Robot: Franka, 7 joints.
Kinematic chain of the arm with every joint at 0, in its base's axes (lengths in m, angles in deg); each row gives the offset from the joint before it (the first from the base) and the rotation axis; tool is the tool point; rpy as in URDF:
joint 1: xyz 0 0 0.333 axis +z
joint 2: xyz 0 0 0 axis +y
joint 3: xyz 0 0 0.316 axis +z
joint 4: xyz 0.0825 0 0 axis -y
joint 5: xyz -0.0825 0 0.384 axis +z
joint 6: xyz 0 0 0 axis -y
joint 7: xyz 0.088 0 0 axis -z
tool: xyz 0 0 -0.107 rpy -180 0 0
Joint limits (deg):
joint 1: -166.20..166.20
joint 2: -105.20..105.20
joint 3: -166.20..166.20
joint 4: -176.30..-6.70
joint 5: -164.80..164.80
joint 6: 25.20..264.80
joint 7: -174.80..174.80
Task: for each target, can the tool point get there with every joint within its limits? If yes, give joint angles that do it. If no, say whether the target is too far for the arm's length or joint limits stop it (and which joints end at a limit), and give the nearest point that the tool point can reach.
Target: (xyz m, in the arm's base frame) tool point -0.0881 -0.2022 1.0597
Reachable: yes | joints 137.13 -31.23 43.42 -37.30 -31.91 78.12 -21.10
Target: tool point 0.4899 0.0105 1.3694
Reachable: no: too far | nearest point 0.3666 0.0079 1.1086 | short by 0.289 m
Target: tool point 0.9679 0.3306 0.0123
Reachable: no: too far | nearest point 0.7747 0.2646 0.0763 | short by 0.214 m
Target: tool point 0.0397 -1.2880 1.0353
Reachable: no: too far | nearest point 0.0232 -0.7529 0.7435 | short by 0.610 m
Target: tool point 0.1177 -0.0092 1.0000
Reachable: yes | joints -123.67 -62.94 17.34 -88.98 126.56 180.11 96.86
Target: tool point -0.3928 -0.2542 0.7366
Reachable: yes | joints -31.71 -70.21 -44.01 -114.59 39.17 227.23 -73.14
